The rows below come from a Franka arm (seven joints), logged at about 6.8 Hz.
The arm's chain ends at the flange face. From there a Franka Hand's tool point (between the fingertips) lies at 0.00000 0.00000 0.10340 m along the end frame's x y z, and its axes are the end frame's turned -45 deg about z.
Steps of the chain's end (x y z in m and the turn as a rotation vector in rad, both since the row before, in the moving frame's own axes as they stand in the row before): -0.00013, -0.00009, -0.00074, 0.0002, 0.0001, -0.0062; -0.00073, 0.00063, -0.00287, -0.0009, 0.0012, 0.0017; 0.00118, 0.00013, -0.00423, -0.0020, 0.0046, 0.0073; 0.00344, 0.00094, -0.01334, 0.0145, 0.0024, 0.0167; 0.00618, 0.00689, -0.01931, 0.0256, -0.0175, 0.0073; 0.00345, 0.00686, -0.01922, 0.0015, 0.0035, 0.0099; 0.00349, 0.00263, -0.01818, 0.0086, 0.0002, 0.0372
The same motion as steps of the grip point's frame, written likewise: -0.00001, -0.00016, -0.00074, 0.0001, 0.0002, -0.0062; -0.00094, 0.00008, -0.00287, -0.0015, 0.0002, 0.0017; 0.00093, 0.00141, -0.00423, -0.0047, 0.0018, 0.0073; 0.00301, 0.00222, -0.01335, 0.0086, 0.0120, 0.0167; 0.00010, 0.00609, -0.01936, 0.0305, 0.0057, 0.0073; -0.00205, 0.00744, -0.01922, -0.0014, 0.0035, 0.0099; 0.00126, 0.00373, -0.01818, 0.0059, 0.0062, 0.0372
